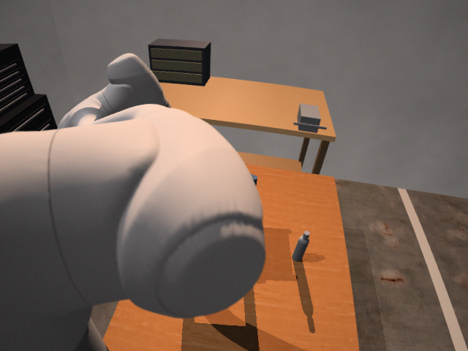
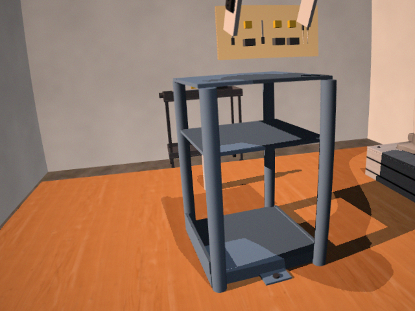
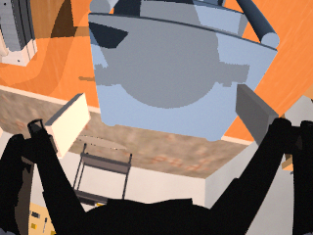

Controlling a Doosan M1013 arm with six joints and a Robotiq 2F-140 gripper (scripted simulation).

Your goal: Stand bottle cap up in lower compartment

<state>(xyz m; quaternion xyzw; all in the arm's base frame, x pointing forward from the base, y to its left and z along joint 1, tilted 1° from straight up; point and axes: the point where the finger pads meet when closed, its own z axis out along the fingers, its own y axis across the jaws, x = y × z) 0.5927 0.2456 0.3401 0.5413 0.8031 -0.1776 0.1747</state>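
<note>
My hand is 70 mm short of the grey bottle, 400 mm to the left of it and 320 mm above it. Also, from my hand: shelving unit (30 mm ahead, 70 mm to the right, 260 mm below).
</note>
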